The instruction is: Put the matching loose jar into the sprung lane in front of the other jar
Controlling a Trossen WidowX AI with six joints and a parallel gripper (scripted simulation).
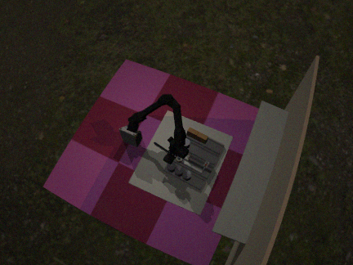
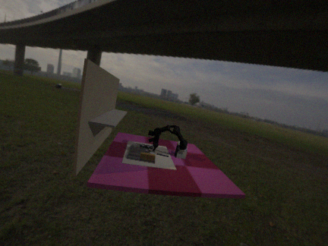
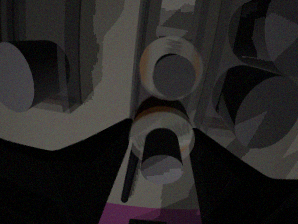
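My gripper tip is now 10 cm past the thin black bar, 5 cm to the right of it and 4 cm above it. Round my gripper tip: grey lane tray 16 cm ahead, 3 cm below, 1 cm to the right; then pusher plate 15 cm ahead; then grey shelf 52 cm ahead, 32 cm above, 4 cm to the right.
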